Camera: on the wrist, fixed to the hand. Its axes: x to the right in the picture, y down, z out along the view.
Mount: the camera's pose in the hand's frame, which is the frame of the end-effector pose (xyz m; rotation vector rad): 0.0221 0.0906 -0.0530 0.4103 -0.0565 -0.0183
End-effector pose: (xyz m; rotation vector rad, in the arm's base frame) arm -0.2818 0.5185 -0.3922 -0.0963 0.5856 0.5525
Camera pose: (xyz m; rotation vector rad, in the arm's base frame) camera -0.3401 0.5933 -0.4424 0.3007 0.6317 0.4069
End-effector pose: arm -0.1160 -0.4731 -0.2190 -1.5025 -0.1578 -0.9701
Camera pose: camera -0.0709 -0.5484 -0.2807 -1.1518 -0.3880 -0.8492
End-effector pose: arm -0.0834 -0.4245 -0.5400 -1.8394 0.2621 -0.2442
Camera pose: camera -0.0831 -0.5043 -0.6116 -1.4404 0.1427 -0.2386
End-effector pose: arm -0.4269 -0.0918 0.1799 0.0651 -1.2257 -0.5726
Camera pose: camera -0.3401 -0.0374 0.2117 0.4081 -1.3840 -0.3329
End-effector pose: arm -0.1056 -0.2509 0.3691 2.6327 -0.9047 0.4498
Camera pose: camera -0.1565 -0.3095 0.4431 -2.8883 0.8402 -0.5866
